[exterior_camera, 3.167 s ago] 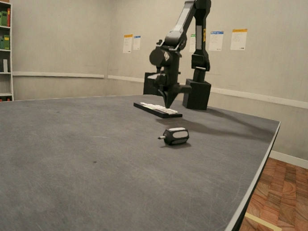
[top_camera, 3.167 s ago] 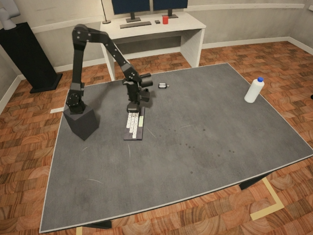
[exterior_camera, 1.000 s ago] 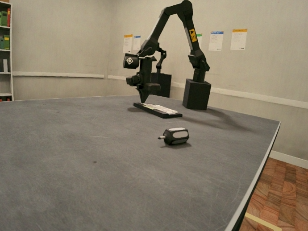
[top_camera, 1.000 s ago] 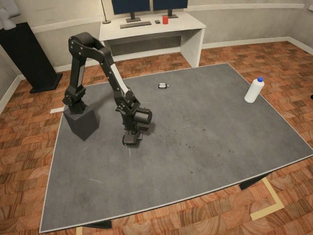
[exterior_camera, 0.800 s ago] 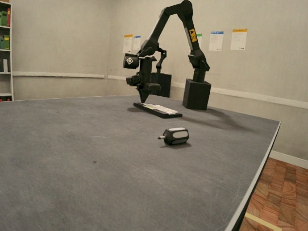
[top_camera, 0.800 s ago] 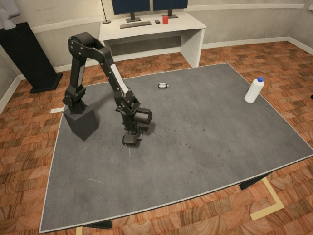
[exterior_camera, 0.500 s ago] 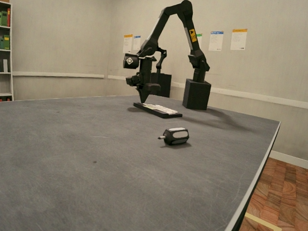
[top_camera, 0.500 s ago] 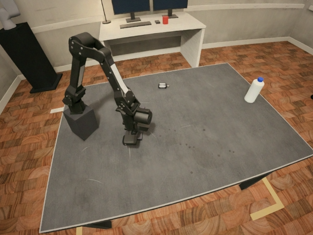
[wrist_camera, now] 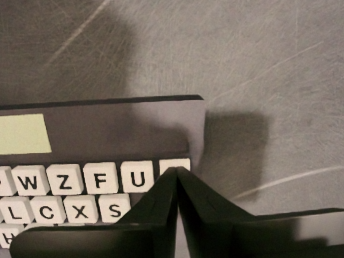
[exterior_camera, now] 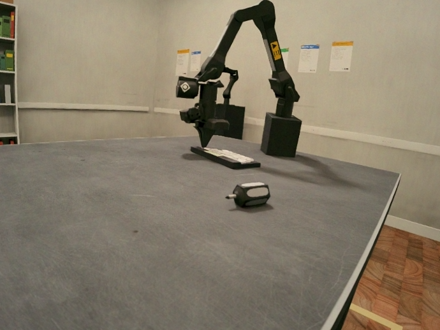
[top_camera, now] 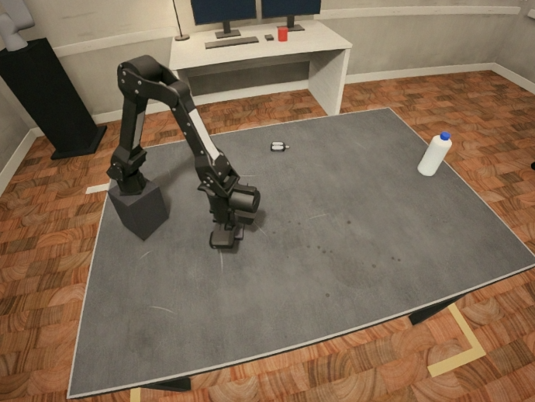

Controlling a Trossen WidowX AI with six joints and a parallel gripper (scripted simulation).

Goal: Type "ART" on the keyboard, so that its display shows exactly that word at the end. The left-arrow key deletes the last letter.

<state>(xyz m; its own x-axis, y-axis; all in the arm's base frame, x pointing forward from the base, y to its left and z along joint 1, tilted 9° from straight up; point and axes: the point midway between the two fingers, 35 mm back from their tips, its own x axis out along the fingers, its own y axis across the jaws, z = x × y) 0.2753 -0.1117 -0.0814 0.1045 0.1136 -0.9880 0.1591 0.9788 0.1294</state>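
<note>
Now: the left-arrow key 4 cm below my hand. From my hand the other things lie so: small black-and-white object (39 cm to the left, 23 cm ahead, 3 cm below).
</note>
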